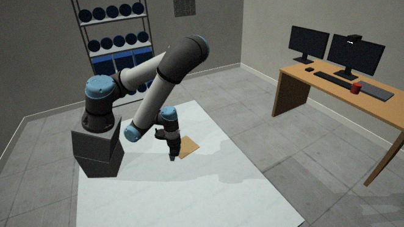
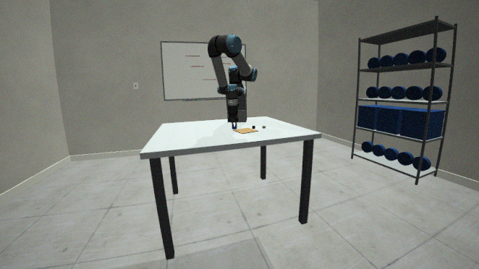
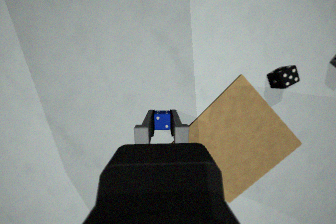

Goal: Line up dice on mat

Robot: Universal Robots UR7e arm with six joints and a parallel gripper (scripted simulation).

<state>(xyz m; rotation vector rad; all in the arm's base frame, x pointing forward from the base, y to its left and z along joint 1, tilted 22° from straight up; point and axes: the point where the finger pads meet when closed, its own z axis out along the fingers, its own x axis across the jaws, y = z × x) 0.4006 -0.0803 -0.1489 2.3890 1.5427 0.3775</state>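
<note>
Right now my hand is 1 cm above the blue die. Round my hand: tan mat 8 cm ahead, 7 cm to the left, 2 cm below; then black die 15 cm to the left, 2 cm ahead, 1 cm below; then white die 23 cm to the left, 3 cm ahead, 1 cm below.
</note>
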